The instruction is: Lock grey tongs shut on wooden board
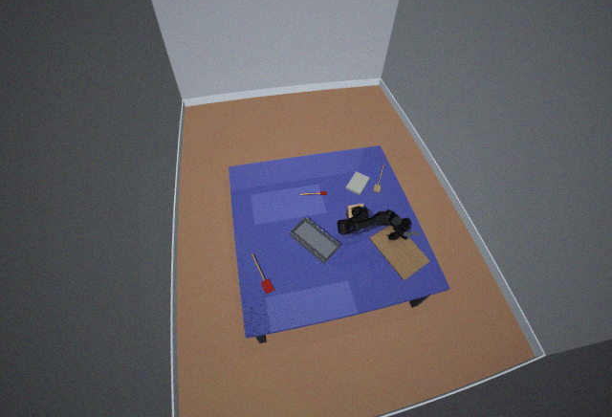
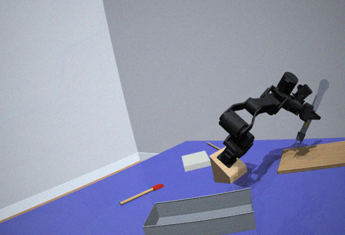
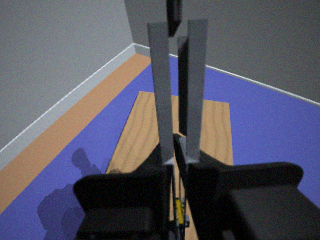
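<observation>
Right now my gripper tip is 15 cm above the wooden board. From my gripper tip the other things lie so: grey roasting tin: 53 cm ahead, 22 cm to the right, 13 cm below; red spatula: 91 cm ahead, 15 cm below, 7 cm to the right; block: 60 cm to the right, 14 cm below, 6 cm ahead.
</observation>
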